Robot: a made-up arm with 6 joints.
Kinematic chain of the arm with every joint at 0, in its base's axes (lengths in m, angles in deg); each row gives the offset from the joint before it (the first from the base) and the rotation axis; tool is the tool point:
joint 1: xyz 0 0 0.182 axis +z
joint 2: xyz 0 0 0 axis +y
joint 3: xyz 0 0 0.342 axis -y
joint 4: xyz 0 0 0 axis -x
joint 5: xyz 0.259 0 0 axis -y
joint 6: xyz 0 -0.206 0 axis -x
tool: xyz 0 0 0
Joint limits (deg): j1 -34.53..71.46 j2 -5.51..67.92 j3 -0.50..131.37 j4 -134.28..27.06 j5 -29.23..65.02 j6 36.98..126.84
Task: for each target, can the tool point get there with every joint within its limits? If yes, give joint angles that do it. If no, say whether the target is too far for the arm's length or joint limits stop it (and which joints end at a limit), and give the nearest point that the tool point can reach.
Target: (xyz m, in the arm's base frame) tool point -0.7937 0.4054 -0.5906
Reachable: no: too far | nearest point -0.0489 0.3065 0.0155 | short by 0.965 m
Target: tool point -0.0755 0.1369 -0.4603
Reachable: no: joint limits stop it (at a limit: joint 1, joint 2) | nearest point 0.0285 0.2334 -0.0054 | short by 0.477 m
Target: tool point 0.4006 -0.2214 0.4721
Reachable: yes | joints -3.89 25.46 36.59 -19.88 -2.41 113.07
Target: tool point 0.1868 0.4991 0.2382
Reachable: yes | joints 60.70 48.31 52.20 -113.27 1.05 76.82
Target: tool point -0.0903 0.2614 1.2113
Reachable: no: too far | nearest point -0.0285 0.1554 0.8314 | short by 0.399 m
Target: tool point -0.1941 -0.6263 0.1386
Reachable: no: joint limits stop it (at a limit: joint 1, joint 3) | nearest point 0.1941 -0.3724 0.0995 | short by 0.466 m
